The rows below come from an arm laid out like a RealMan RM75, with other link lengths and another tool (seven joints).
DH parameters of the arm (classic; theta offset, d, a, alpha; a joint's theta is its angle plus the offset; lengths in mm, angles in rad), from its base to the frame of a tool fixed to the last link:
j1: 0 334.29 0 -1.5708
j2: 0 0 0 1.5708
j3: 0 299.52 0 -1.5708
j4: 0 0 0 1.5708
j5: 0 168 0 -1.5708
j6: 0 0 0 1.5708
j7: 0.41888 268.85 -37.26 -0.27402
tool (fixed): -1.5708 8.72 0 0
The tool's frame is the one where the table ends.
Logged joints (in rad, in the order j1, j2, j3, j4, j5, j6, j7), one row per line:
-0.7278 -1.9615 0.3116 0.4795 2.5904 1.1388 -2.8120
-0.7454 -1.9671 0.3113 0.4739 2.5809 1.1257 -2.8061
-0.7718 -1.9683 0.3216 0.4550 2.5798 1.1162 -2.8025
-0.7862 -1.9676 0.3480 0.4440 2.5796 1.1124 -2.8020
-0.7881 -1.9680 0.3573 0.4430 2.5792 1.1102 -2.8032
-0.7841 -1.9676 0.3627 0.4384 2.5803 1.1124 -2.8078
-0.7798 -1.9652 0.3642 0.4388 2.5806 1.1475 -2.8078
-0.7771 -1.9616 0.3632 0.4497 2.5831 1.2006 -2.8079
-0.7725 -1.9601 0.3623 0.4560 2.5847 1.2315 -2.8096
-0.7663 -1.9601 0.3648 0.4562 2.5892 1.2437 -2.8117
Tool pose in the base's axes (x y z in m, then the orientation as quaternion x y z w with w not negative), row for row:
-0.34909 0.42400 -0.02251 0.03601 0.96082 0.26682 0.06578
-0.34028 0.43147 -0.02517 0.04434 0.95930 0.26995 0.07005
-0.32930 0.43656 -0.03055 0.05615 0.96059 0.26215 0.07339
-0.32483 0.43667 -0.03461 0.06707 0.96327 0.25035 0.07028
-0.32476 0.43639 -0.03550 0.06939 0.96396 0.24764 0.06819
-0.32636 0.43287 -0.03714 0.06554 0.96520 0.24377 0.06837
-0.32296 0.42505 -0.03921 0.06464 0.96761 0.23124 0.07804
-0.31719 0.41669 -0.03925 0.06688 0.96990 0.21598 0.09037
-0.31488 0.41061 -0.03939 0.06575 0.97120 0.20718 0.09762
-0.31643 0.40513 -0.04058 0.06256 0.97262 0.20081 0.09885
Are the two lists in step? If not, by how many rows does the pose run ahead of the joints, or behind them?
They are in step.
